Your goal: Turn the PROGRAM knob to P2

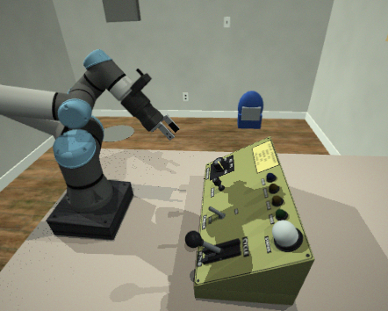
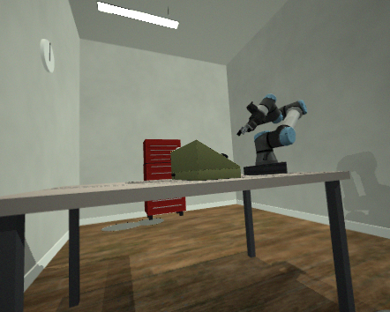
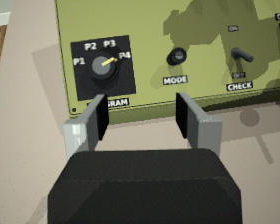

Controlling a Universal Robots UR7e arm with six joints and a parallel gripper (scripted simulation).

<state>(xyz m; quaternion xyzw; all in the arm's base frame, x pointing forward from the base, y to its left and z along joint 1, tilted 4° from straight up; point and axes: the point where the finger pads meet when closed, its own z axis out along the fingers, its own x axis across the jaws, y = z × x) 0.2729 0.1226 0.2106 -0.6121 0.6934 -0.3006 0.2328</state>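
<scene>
Right now my hand is 16 cm short of the mode knob, 15 cm above it and 8 cm to the left of it. Round my hand: olive console (19 cm ahead, 18 cm below, 15 cm to the right); check toggle (20 cm to the right, 16 cm below, 16 cm ahead); ball-handled lever (32 cm to the right, 15 cm below, 13 cm ahead).
</scene>
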